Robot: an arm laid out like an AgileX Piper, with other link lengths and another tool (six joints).
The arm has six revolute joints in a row. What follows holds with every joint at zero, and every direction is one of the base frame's.
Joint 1 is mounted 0.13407 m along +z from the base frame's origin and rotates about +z.
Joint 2 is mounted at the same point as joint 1 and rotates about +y.
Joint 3 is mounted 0.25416 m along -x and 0.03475 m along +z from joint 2 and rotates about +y.
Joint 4 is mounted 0.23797 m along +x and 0.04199 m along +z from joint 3 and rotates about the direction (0.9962, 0, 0.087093).
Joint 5 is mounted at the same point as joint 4 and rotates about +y.
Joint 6 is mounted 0.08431 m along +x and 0.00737 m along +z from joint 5 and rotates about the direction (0.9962, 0, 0.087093).
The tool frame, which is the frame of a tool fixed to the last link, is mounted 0.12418 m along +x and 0.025 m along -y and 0.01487 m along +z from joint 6; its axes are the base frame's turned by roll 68.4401, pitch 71.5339 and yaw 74.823 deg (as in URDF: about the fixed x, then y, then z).
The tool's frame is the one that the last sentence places.
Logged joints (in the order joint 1, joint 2, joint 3, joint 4, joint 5, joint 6), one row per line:
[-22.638 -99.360 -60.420 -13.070 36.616 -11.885]
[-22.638 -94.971 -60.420 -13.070 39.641 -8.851]
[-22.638 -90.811 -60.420 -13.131 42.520 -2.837]
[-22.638 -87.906 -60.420 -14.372 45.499 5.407]
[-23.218 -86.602 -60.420 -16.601 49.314 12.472]
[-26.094 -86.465 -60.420 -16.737 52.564 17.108]
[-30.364 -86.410 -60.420 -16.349 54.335 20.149]
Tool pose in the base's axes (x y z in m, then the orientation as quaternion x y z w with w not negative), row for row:
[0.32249 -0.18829 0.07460 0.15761 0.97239 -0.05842 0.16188]
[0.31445 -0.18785 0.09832 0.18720 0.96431 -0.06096 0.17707]
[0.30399 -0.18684 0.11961 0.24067 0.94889 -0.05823 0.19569]
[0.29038 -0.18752 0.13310 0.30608 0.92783 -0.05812 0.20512]
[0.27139 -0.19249 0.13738 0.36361 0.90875 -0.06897 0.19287]
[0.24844 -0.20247 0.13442 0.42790 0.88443 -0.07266 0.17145]
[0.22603 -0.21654 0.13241 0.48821 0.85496 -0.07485 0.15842]
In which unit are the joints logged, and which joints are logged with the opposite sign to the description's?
The joints are logged in degrees. Opposite sign: joint 2.
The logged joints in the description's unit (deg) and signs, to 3 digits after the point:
[-22.638 99.360 -60.420 -13.070 36.616 -11.885]
[-22.638 94.971 -60.420 -13.070 39.641 -8.851]
[-22.638 90.811 -60.420 -13.131 42.520 -2.837]
[-22.638 87.906 -60.420 -14.372 45.499 5.407]
[-23.218 86.602 -60.420 -16.601 49.314 12.472]
[-26.094 86.465 -60.420 -16.737 52.564 17.108]
[-30.364 86.410 -60.420 -16.349 54.335 20.149]

